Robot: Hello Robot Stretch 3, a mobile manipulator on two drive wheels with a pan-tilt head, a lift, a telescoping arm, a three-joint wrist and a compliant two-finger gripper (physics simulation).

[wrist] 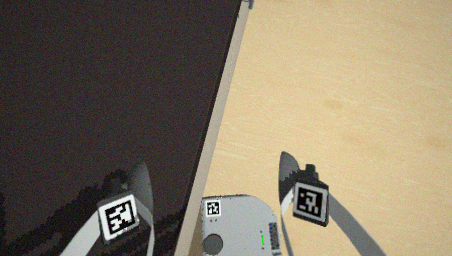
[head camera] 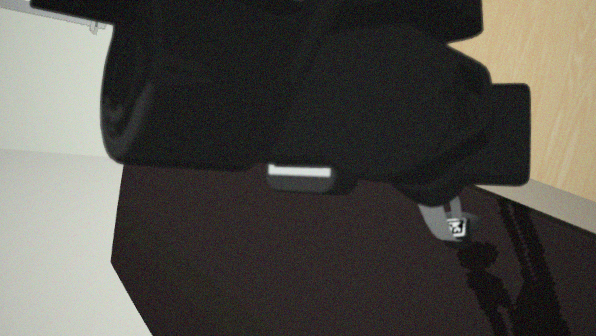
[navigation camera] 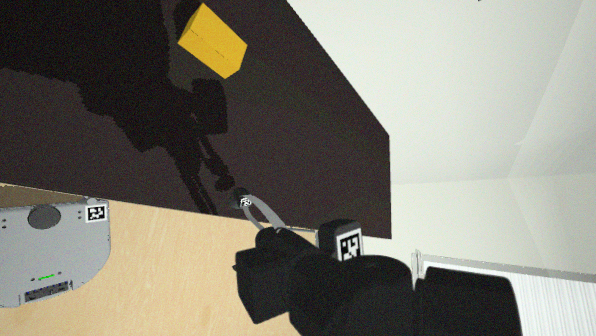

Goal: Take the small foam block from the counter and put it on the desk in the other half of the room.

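Seen in the pictures: gripper, between the fingertips: [navigation camera: 239, 230]; robot's base, origin of its link: [navigation camera: 45, 216].
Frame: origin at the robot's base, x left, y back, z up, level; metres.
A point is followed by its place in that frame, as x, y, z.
Note:
A yellow block [navigation camera: 215, 42] {-0.184, -0.290, 0.955}, which looks like the foam block, lies on the dark counter top [head camera: 300, 250] {-0.467, -0.095, 0.910} [navigation camera: 310, 125] {-0.500, -0.213, 0.910} [wrist: 100, 75]. It is at the upper left in the navigation view and does not show in the head or wrist view. My gripper [head camera: 457, 228] [navigation camera: 243, 199] [wrist: 215, 174] {-0.226, 0.021, 0.928} is open and empty, at the counter's long edge and well apart from the block. In the wrist view one finger is over the dark top and the other over the wood floor. The black wrist hides much of the head view. The desk cannot be made out.
My grey base [navigation camera: 60, 250] {-0.034, 0.113, 0.160} [wrist: 240, 215] stands on the wood floor [navigation camera: 175, 260] {-0.457, 0.310, 0.001} [wrist: 350, 100] beside the counter. White wall [head camera: 50, 225] {-1.626, -0.210, 1.050} [navigation camera: 450, 125] {-1.384, -0.285, 1.214} borders the counter's far side. A pale ribbed panel [navigation camera: 560, 300] {-2.260, 0.943, 1.718} is at the lower right in the navigation view. Shadows of my arm fall across the counter.

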